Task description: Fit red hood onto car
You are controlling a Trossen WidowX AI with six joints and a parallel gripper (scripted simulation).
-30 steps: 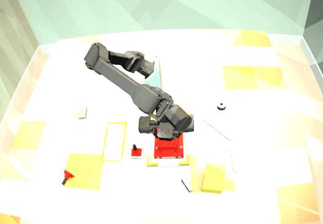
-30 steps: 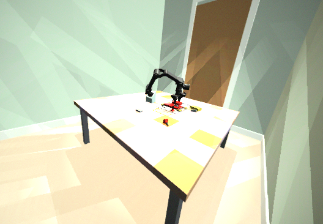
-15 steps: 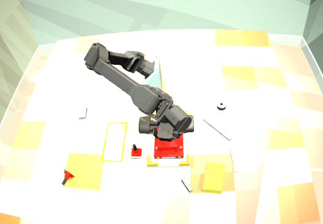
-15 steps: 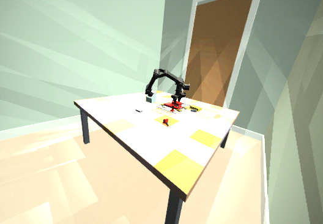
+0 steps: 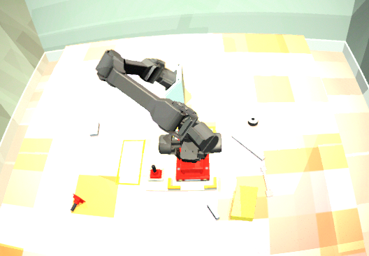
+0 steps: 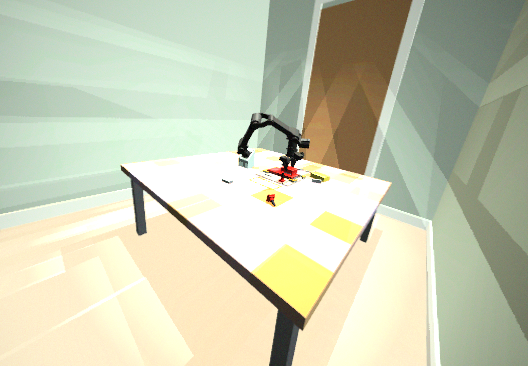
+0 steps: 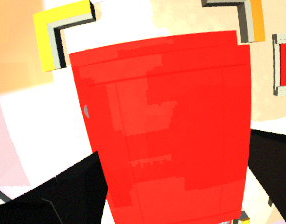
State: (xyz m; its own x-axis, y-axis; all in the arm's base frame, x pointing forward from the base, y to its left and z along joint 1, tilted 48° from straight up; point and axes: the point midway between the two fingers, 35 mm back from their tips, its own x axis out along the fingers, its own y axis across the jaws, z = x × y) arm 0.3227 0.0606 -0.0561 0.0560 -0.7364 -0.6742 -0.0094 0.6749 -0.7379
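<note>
Right now my gripper tip is 1 cm to the right of the engine block and 3 cm above it. Round my gripper tip: yellow pad: 15 cm ahead, 16 cm to the left, 3 cm below; then red hood: 1 cm above.
</note>
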